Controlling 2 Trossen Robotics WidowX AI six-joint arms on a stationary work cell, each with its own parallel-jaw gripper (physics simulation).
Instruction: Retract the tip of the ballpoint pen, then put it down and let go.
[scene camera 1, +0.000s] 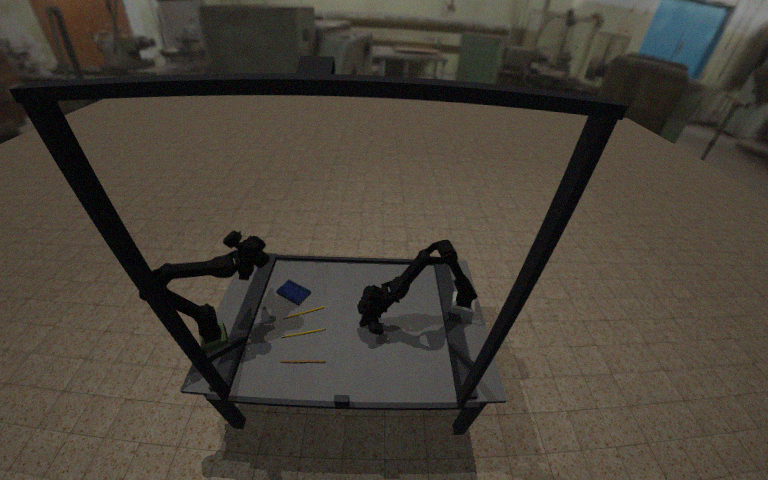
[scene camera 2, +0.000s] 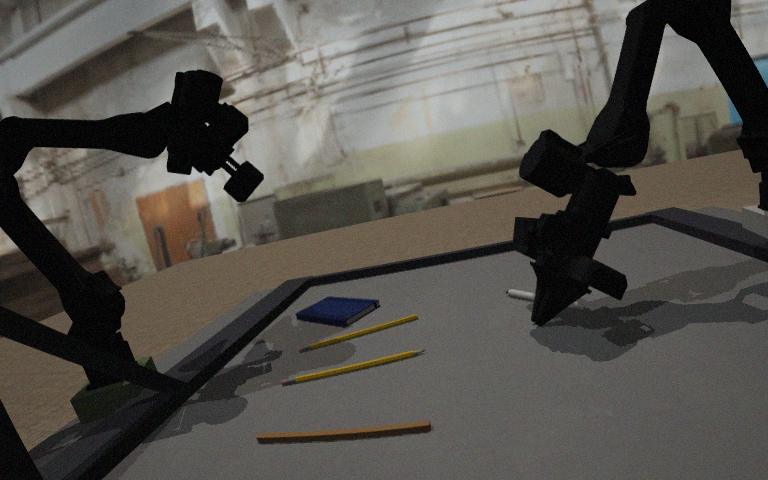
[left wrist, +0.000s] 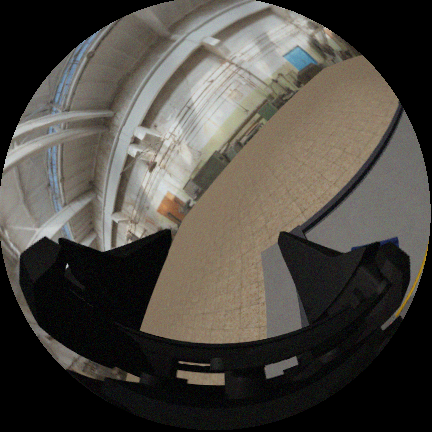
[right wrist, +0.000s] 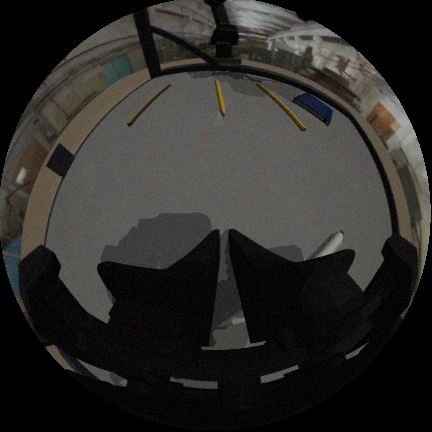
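Pixels of known places: left gripper, fingertip midpoint: (scene camera 2: 228, 162) (left wrist: 226, 236); right gripper, fingertip midpoint: (scene camera 1: 360, 325) (scene camera 2: 536, 323) (right wrist: 223, 234); left arm's base, link origin: (scene camera 1: 212, 334) (right wrist: 223, 56); right arm's base, link origin: (scene camera 1: 463, 301).
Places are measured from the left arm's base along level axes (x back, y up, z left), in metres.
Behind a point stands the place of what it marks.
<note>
The white ballpoint pen (scene camera 2: 519, 294) @(x -0.619, y -0.032, z -0.131 m) (right wrist: 330, 244) @(x -0.620, y -0.030, z -0.128 m) lies on the table, partly hidden behind the right fingers. Another light bit of it shows between the fingers in the right wrist view. Its visible end is dark and small; I cannot tell whether the writing tip is out. My right gripper (scene camera 2: 538, 321) @(x -0.575, y -0.038, z -0.216 m) (right wrist: 223, 234) @(x -0.575, y -0.038, z -0.216 m) is shut, with a narrow gap between its fingertips, low over the table at the pen. The pen runs slantwise beneath one finger and does not look gripped. My left gripper (left wrist: 226, 236) @(x -0.259, y 0.282, z 0.178 m) is open and empty, raised at the left, away from the pen.
Two yellow pencils (scene camera 1: 305, 312) @(x -0.389, y -0.035, z -0.043 m) (scene camera 2: 356, 366) @(x -0.349, y -0.034, z -0.144 m) and an orange-brown stick (scene camera 1: 303, 361) @(x -0.297, y -0.034, z -0.263 m) (scene camera 2: 345, 432) @(x -0.302, y -0.033, z -0.267 m) lie left of the right gripper. A blue book (scene camera 1: 293, 292) @(x -0.378, y -0.028, z 0.088 m) (scene camera 2: 338, 310) @(x -0.380, y -0.028, z 0.073 m) (right wrist: 314, 107) @(x -0.407, y -0.028, z 0.054 m) lies beyond them. A dark frame post (scene camera 1: 538, 254) @(x -0.718, y 0.708, z -0.698 m) stands at the right.
</note>
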